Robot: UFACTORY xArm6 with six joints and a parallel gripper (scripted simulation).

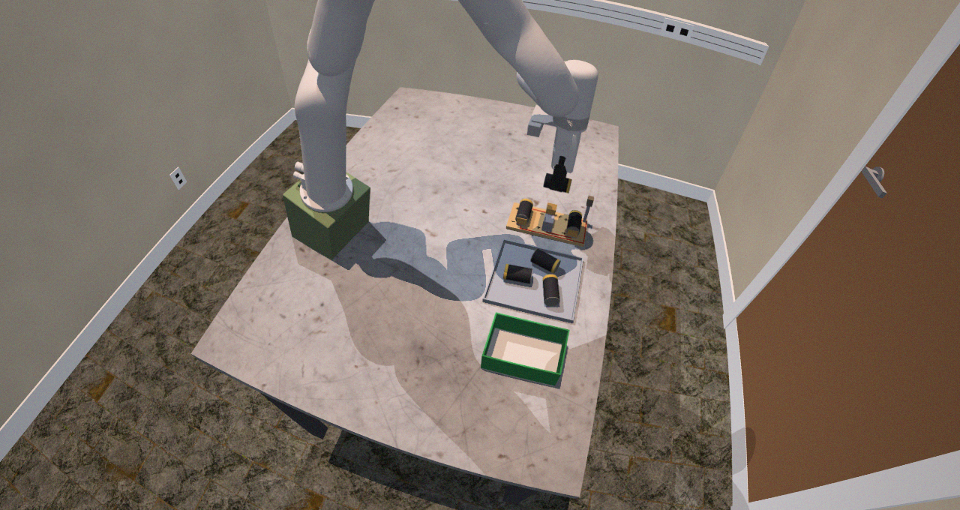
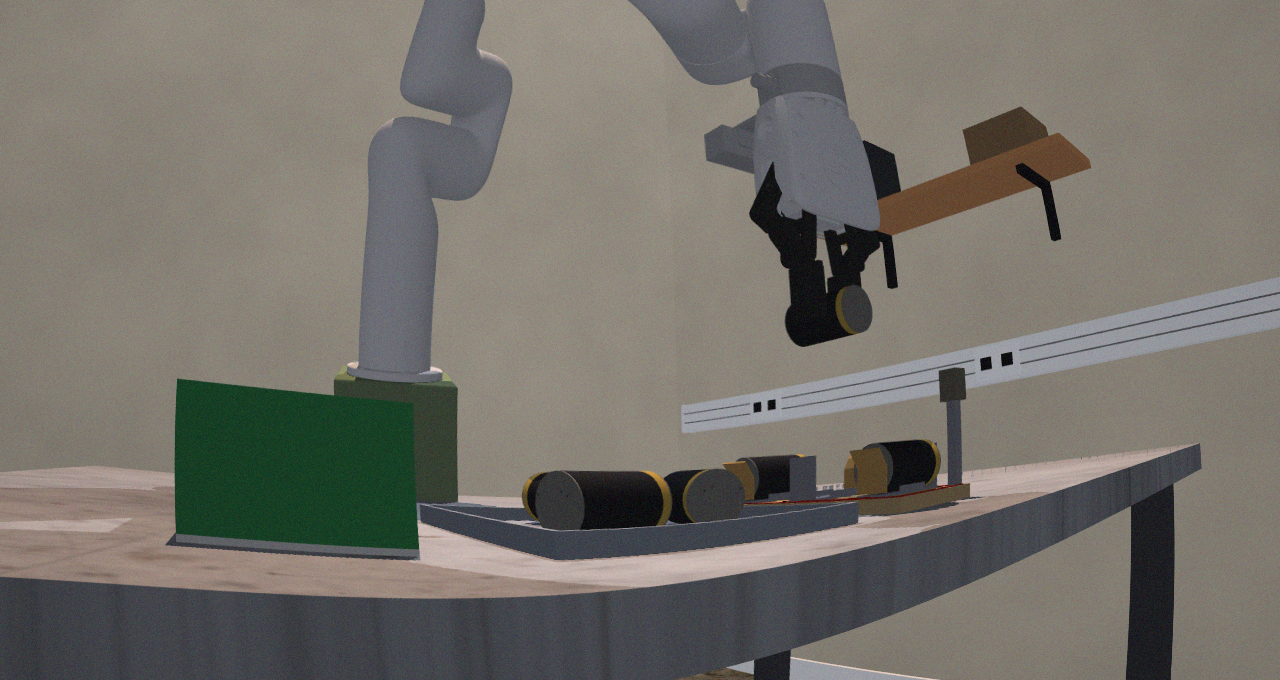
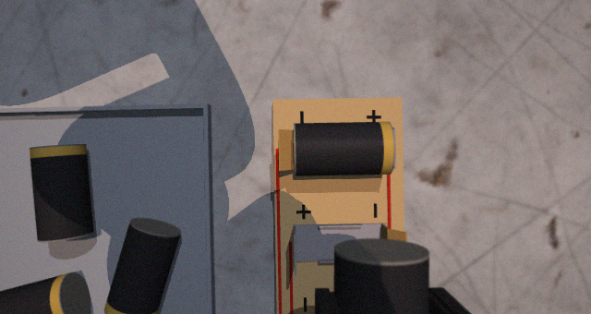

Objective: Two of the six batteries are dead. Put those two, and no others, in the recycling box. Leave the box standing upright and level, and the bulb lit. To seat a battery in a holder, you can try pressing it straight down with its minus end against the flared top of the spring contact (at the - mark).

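My hand is 18 cm to the left of the grey tray and 15 cm above it. The rest, counted from my hand: green recycling box: 37 cm to the right, 14 cm below, 2 cm ahead.
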